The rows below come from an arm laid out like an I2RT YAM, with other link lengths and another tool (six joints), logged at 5 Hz.
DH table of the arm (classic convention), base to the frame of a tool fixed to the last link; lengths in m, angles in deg. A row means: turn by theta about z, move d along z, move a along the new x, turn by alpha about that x. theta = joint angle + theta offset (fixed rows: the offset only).
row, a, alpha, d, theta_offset
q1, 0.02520, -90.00, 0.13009, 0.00
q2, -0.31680, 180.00, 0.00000, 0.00
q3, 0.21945, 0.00, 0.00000, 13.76
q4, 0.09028, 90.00, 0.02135, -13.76
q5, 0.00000, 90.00, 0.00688, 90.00
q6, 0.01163, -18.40, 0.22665, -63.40
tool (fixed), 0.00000, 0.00, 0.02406, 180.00
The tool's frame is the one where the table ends.
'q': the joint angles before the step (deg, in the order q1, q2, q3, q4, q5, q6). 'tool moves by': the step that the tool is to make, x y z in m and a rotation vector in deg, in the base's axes. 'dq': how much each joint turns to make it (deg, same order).
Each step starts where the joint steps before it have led.
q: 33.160 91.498 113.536 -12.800 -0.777 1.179
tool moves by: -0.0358 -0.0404 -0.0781 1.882 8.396 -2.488
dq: 0.011 -13.694 -23.982 4.201 3.151 5.860
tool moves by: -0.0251 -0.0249 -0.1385 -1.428 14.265 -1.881
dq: -0.033 -8.467 -21.391 -0.177 1.452 6.700
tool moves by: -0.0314 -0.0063 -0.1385 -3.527 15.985 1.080
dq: 0.031 -1.345 -13.787 -3.105 -2.755 5.184
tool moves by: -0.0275 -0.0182 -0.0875 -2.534 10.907 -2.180
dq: -0.129 0.596 -8.414 -1.589 -0.201 4.339
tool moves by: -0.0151 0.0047 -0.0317 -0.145 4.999 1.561
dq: -0.045 1.621 -2.287 -0.353 -2.872 1.050
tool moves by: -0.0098 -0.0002 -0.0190 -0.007 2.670 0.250
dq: 0.057 0.606 -2.158 0.564 -1.104 0.959
